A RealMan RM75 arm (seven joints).
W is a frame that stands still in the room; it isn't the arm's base.
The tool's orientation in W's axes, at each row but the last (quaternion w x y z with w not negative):
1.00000, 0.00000, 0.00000, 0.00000
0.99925, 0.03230, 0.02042, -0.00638
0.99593, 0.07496, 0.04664, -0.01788
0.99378, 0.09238, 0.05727, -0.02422
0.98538, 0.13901, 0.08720, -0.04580
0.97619, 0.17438, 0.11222, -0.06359
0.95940, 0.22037, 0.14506, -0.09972
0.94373, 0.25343, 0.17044, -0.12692
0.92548, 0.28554, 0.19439, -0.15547
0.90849, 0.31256, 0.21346, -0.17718
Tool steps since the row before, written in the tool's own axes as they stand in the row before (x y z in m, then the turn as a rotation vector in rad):
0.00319, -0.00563, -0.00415, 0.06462, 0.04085, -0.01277
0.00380, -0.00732, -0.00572, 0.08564, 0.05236, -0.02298
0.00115, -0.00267, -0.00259, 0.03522, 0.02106, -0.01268
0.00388, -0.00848, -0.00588, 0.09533, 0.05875, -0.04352
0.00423, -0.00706, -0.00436, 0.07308, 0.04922, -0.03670
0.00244, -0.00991, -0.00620, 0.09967, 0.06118, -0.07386
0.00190, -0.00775, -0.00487, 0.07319, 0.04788, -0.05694
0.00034, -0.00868, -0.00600, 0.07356, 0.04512, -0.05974
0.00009, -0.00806, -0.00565, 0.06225, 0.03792, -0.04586
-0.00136, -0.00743, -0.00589, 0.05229, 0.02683, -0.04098
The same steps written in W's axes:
0.00319, -0.00563, -0.00415, 0.06462, 0.04085, -0.01277
0.00346, -0.00698, -0.00633, 0.08537, 0.05276, -0.02308
0.00080, -0.00228, -0.00305, 0.03480, 0.02172, -0.01274
0.00271, -0.00738, -0.00773, 0.09328, 0.06221, -0.04315
0.00265, -0.00581, -0.00678, 0.07146, 0.05263, -0.03512
-0.00048, -0.00724, -0.00949, 0.09180, 0.07469, -0.07160
-0.00134, -0.00489, -0.00786, 0.06753, 0.05868, -0.05374
-0.00406, -0.00421, -0.00879, 0.06625, 0.05776, -0.05736
-0.00467, -0.00304, -0.00811, 0.05723, 0.04591, -0.04509
-0.00617, -0.00146, -0.00718, 0.04510, 0.03642, -0.04210

